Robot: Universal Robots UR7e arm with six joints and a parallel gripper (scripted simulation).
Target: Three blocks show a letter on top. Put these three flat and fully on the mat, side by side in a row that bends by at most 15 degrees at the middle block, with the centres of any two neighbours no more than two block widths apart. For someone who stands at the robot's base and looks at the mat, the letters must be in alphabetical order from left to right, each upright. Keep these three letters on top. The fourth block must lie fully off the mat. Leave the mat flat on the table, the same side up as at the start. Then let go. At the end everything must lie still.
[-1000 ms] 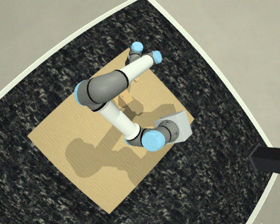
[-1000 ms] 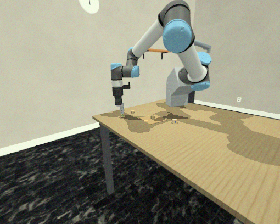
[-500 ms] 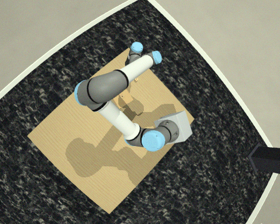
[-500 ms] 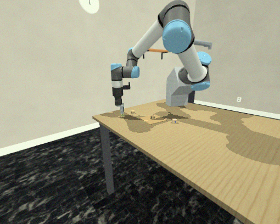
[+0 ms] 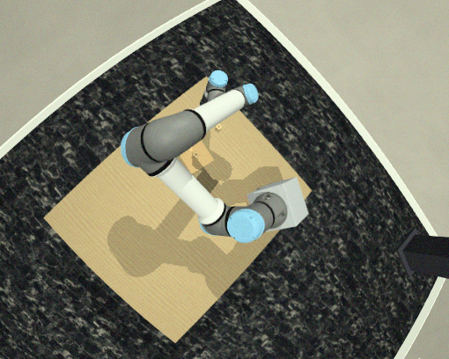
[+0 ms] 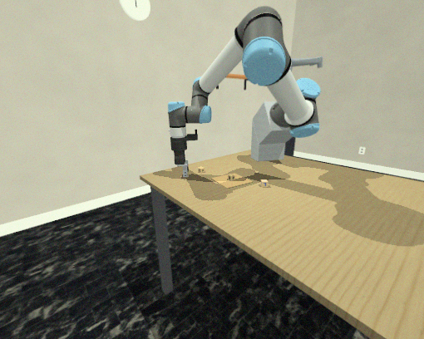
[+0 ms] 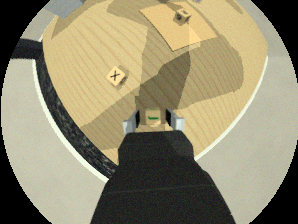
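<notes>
Now: the mat 16 cm to the left of my hand, 16 cm behind it and 2 cm below it.
</notes>
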